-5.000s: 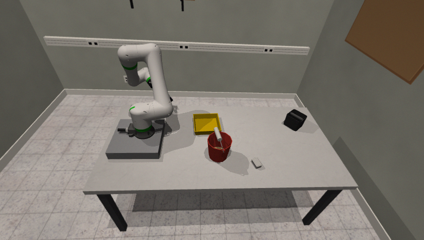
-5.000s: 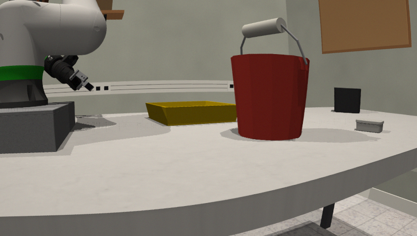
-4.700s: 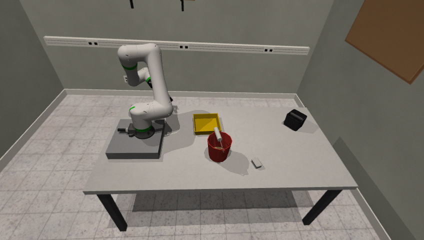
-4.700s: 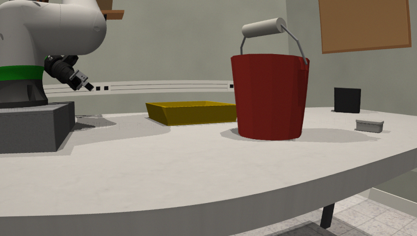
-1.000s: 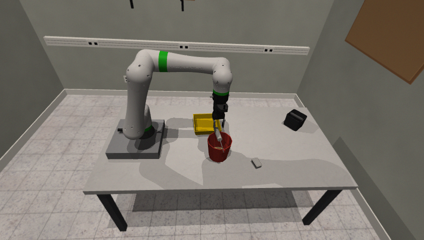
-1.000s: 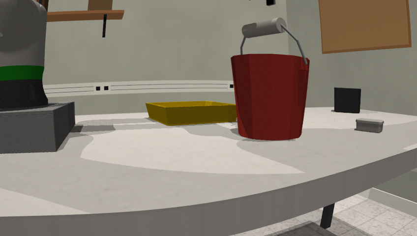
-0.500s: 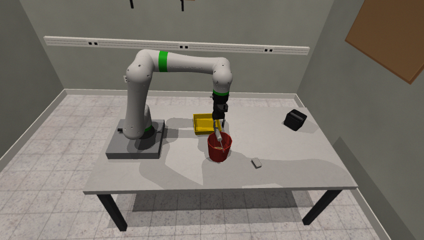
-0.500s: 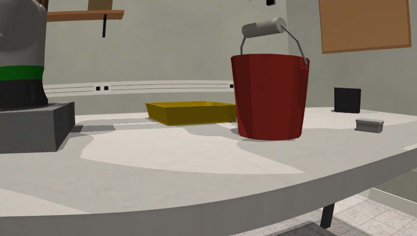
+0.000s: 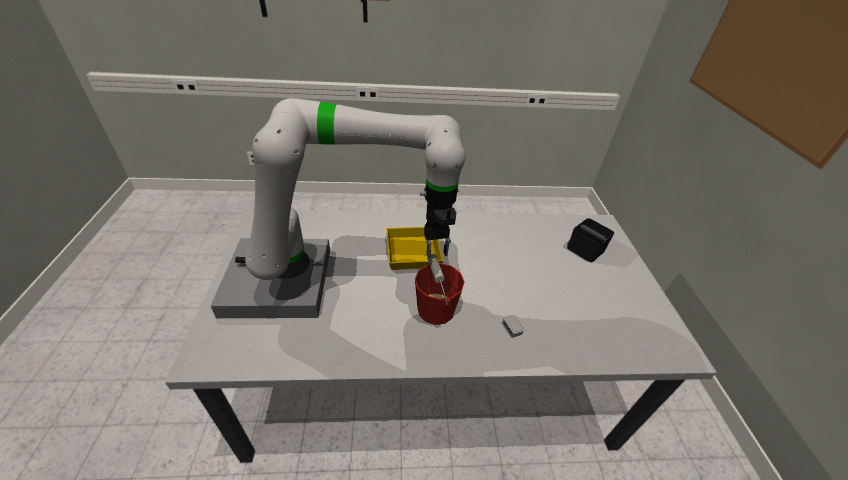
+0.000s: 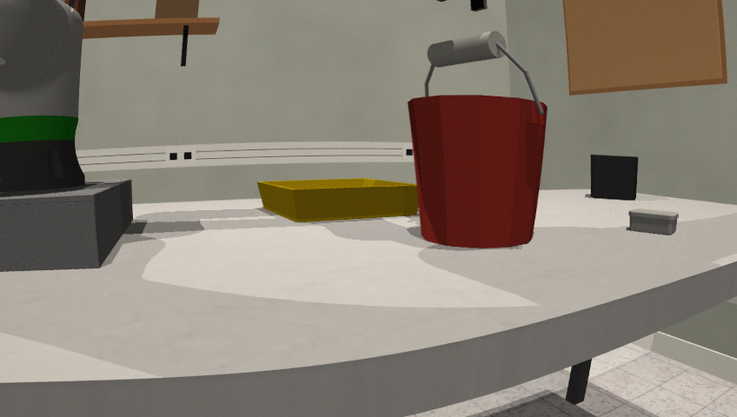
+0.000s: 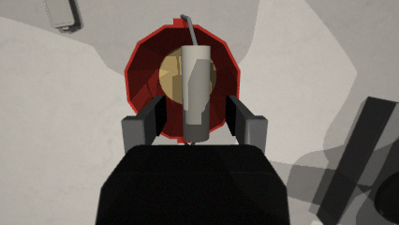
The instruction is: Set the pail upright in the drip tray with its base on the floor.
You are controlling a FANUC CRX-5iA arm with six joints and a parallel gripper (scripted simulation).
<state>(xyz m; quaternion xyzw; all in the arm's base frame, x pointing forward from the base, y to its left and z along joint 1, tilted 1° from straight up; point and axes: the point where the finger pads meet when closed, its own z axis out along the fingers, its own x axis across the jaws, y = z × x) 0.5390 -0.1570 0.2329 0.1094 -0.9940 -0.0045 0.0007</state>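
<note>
My gripper is now 11 cm above the pail handle and 1 cm short of it. The rest, counted from my hand: red pail (17 cm below, 1 cm ahead); then yellow drip tray (31 cm to the left, 29 cm below, 6 cm behind); then small grey box (29 cm below, 29 cm ahead, 7 cm to the right).
</note>
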